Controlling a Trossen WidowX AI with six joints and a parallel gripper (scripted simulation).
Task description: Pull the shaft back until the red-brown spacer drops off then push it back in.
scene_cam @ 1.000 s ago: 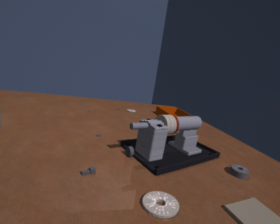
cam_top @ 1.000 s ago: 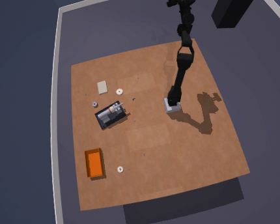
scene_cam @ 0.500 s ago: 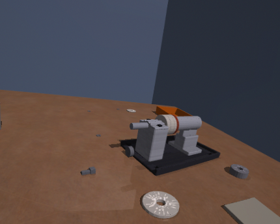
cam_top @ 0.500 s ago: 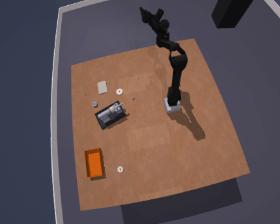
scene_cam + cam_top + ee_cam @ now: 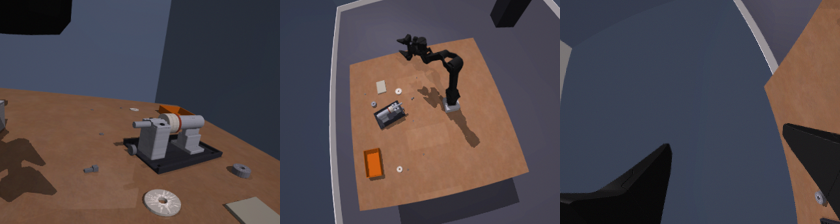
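Right now the grey shaft is 9 cm ahead of my gripper tip, 39 cm to the left of it and 21 cm below it. The rest, counted from my gripper tip: cream spacer 10 cm ahead, 39 cm to the left, 22 cm below; then beige plate 22 cm ahead, 15 cm to the left, 29 cm below; then bolt 5 cm behind, 29 cm to the left, 29 cm below.
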